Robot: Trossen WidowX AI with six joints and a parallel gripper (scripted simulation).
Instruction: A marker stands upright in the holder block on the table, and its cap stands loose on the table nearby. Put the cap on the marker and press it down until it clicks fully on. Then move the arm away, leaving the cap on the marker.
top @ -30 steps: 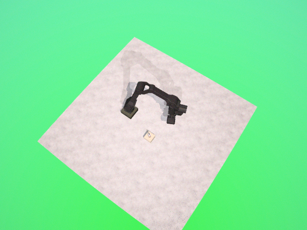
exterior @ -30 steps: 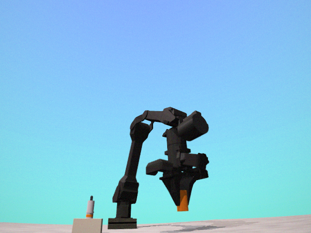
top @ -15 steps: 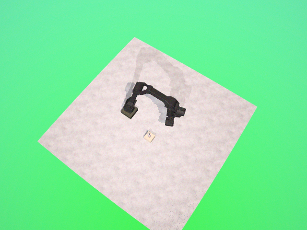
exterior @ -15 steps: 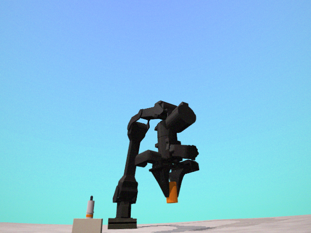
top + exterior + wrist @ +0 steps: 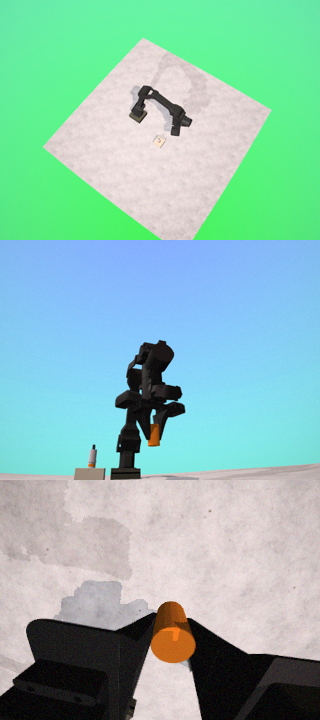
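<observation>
Now: gripper tip 70 mm past the tan holder block, 140 mm to the left of it and 80 mm above it. From my gripper tip the other things lie so: orange cap 10 mm above.
</observation>
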